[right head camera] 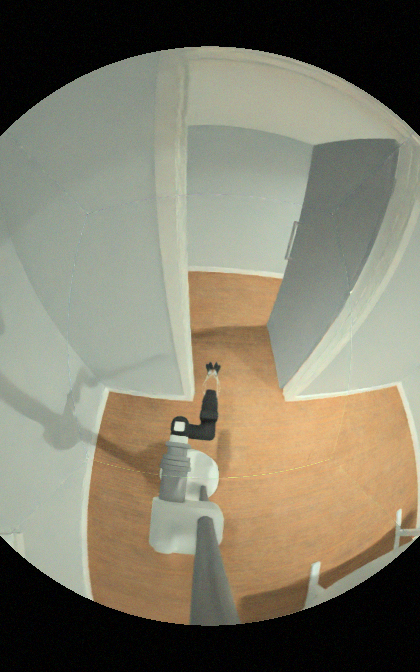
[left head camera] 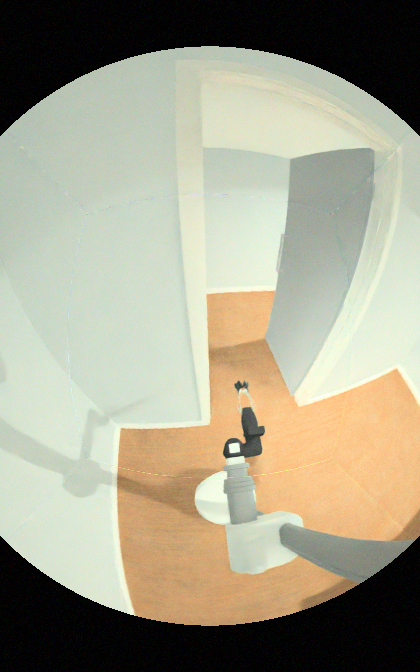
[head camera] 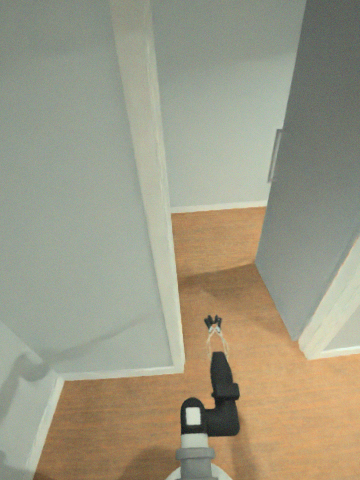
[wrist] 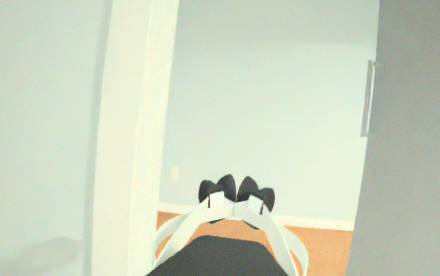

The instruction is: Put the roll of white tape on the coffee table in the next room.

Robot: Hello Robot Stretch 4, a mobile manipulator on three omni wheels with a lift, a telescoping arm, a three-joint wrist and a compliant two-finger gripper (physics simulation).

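Places are measured from the robot's base along level axes (x left, y back, z up), in metres.
Pixels of known places: gripper, fingertip midpoint: (head camera: 212, 315) (wrist: 237, 191).
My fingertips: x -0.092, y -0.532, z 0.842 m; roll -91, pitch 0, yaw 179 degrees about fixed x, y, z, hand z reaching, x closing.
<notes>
Behind a point stands the place of what it marks.
My gripper (head camera: 213, 321) @(y -0.532, x -0.092, z 0.842 m) (left head camera: 241, 385) (right head camera: 213, 369) (wrist: 237, 191) @(y -0.532, x -0.092, z 0.842 m) is shut, its dark fingertips together with nothing between them. It hangs above the floor in front of the doorway, between the left door post and the grey door. The grey door (head camera: 312, 165) @(y -1.243, x -0.760, z 1.147 m) (left head camera: 320, 260) (right head camera: 340, 240) (wrist: 405, 165) @(y -1.335, x -0.757, z 0.818 m) stands swung away from me into the space beyond, on the right side of the doorway. The roll of white tape and the coffee table do not show in these views.
The left door post (head camera: 152, 200) @(y -0.651, x 0.083, z 1.265 m) (left head camera: 192, 240) (right head camera: 172, 250) (wrist: 132, 130) @(y -0.652, x 0.060, z 0.879 m) stands close left of the gripper. A door handle (head camera: 274, 156) @(y -1.593, x -0.688, z 1.110 m) (wrist: 368, 99) @(y -1.592, x -0.687, z 1.094 m) is on the door. A pale wall (head camera: 220, 115) @(y -2.932, x -0.535, z 1.264 m) (wrist: 270, 120) @(y -2.925, x -0.367, z 0.977 m) stands beyond. A white piece of furniture (right head camera: 314, 585) shows at the lower right.
</notes>
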